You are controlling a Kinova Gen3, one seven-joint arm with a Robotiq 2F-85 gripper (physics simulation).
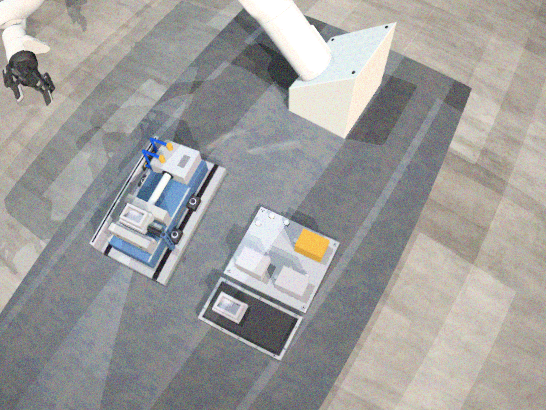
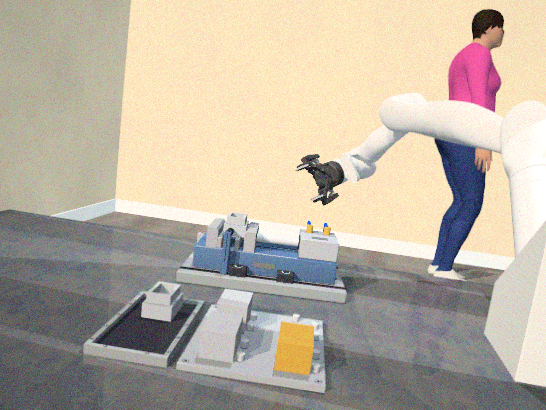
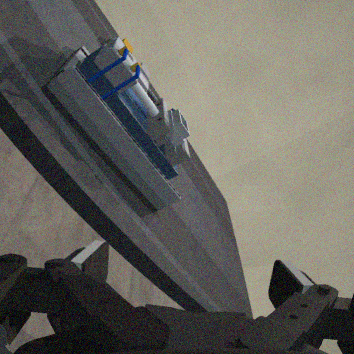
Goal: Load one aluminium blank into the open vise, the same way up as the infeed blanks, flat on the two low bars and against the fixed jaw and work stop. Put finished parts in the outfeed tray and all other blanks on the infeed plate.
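Note:
My gripper (image 1: 34, 99) (image 2: 306, 184) (image 3: 190, 270) is open and empty, high in the air beyond the vise. The blue vise (image 1: 176, 197) (image 2: 300, 267) stands on its base. A pale part with a pocket in its top (image 1: 134, 216) (image 2: 237, 220) sits between its jaws; whether the jaws touch it I cannot tell. The low bars are hidden. Two grey blanks (image 1: 253, 262) (image 2: 219, 337) and an orange block (image 1: 312, 243) (image 2: 295, 347) stand on the infeed plate (image 1: 272, 232) (image 2: 250, 370). A pocketed finished part (image 1: 230, 306) (image 2: 162, 300) lies in the outfeed tray (image 1: 240, 338) (image 2: 125, 356).
Blue arms with yellow tips (image 1: 161, 157) (image 2: 327, 229) (image 3: 136, 66) rise at one end of the vise. Small pegs stand on the infeed plate. The white-cream robot base (image 1: 320, 107) (image 2: 515, 320) stands on the table. A person in pink (image 2: 470, 75) stands behind the arm.

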